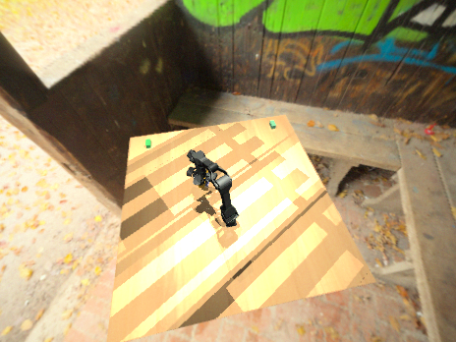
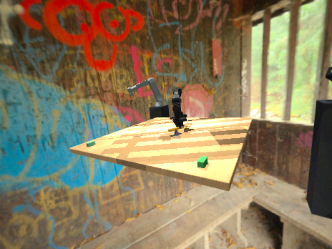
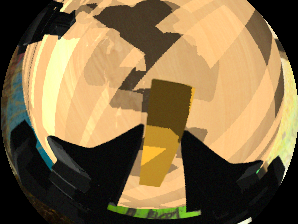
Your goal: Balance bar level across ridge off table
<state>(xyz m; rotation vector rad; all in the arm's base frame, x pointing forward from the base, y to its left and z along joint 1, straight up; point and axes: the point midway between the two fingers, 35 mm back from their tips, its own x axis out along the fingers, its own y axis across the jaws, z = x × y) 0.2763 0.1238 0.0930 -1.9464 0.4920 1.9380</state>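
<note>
Right now the bar is 30 mm ahead of my gripper tip and 10 mm to the right of it. Round my gripper tip: green block (460 mm ahead, 380 mm to the left, 40 mm below).
</note>
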